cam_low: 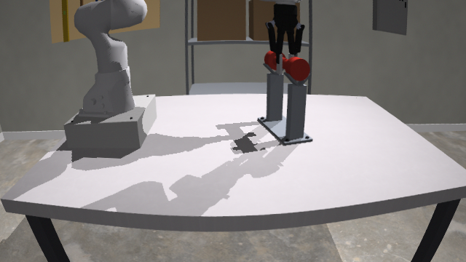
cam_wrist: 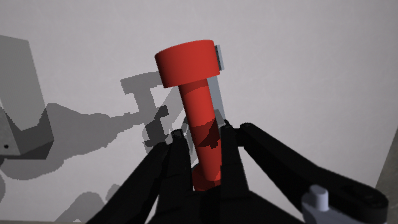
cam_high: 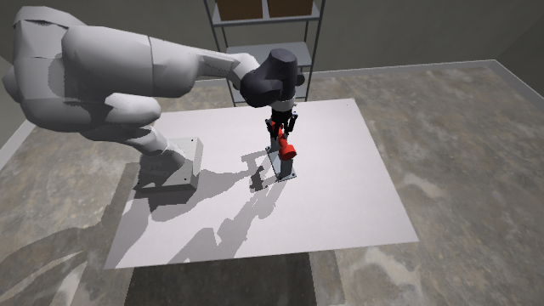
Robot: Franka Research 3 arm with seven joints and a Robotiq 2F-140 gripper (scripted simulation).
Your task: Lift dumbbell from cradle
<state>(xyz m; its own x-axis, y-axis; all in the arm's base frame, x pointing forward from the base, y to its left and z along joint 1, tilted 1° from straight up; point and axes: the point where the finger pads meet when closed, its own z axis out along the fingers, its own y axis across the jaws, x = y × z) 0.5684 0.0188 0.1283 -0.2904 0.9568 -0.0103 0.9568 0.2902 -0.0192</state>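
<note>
My hand is 130 mm above the grey cradle. Round my hand: red dumbbell right at my hand.
</note>
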